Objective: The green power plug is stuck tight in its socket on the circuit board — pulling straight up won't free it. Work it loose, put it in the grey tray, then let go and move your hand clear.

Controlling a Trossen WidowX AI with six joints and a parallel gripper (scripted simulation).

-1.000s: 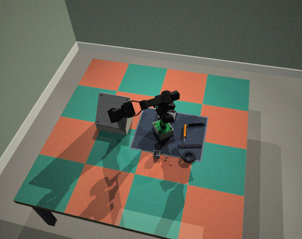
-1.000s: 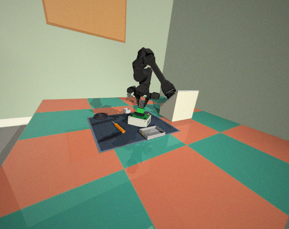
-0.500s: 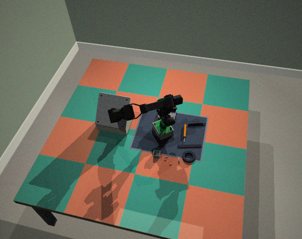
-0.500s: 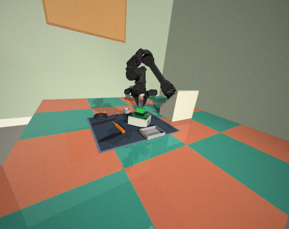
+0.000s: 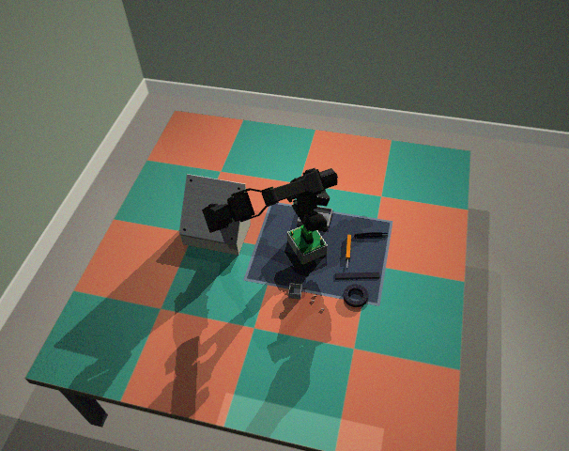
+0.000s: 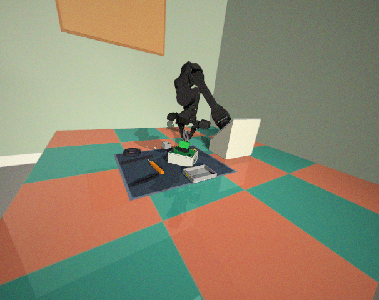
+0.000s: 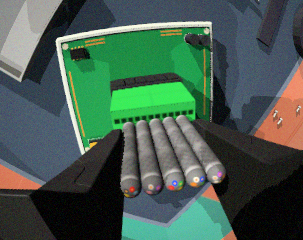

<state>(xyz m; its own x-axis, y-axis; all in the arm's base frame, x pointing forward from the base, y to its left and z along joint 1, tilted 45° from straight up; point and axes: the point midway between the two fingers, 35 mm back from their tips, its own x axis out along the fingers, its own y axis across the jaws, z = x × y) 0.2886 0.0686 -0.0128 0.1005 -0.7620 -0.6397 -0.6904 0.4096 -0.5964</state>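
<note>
The dark mat is 12 cm below my gripper tip and 5 cm ahead of it. From my gripper tip the other things lie so: black bar: 20 cm ahead, 11 cm below, 7 cm to the right; then green power plug: 2 cm below.
</note>
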